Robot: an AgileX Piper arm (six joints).
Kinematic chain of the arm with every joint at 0, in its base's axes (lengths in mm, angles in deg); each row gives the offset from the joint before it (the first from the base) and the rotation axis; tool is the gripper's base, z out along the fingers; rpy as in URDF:
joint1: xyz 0 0 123 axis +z
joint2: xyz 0 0 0 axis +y
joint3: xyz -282.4 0 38.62 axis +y
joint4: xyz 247.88 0 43.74 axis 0.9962 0 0.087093
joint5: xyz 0 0 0 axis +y
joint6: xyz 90.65 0 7.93 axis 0.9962 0 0.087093
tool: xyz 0 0 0 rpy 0 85 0
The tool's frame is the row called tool.
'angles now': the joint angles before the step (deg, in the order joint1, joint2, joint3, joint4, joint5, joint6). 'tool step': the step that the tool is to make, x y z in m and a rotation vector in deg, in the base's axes. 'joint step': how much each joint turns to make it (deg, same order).
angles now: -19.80 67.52 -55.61 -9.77 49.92 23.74
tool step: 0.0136 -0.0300 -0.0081 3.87 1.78 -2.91
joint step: -6.97 6.09 -3.55 6.00 0.10 -5.83
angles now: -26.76 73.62 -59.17 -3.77 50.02 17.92
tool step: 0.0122 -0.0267 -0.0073 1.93 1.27 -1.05
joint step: -4.67 5.53 -3.60 3.55 -0.01 -4.90
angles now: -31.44 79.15 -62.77 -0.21 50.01 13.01
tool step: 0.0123 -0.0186 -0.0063 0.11 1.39 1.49
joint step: -2.16 4.59 -3.29 1.48 -0.04 -4.48
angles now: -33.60 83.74 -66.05 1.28 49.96 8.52
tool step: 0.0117 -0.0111 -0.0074 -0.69 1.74 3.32
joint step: -0.62 3.69 -2.42 0.52 -0.11 -4.55
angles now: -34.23 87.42 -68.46 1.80 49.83 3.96
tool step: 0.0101 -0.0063 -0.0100 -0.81 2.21 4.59
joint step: 0.02 3.10 -1.44 0.32 -0.15 -5.16
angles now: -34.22 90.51 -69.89 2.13 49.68 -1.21
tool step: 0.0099 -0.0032 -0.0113 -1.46 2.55 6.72
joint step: 0.46 2.82 -0.97 0.19 -0.35 -6.93
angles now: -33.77 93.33 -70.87 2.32 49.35 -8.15
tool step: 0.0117 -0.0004 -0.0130 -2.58 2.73 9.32
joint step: 1.07 2.87 -0.71 -0.23 -1.02 -8.90
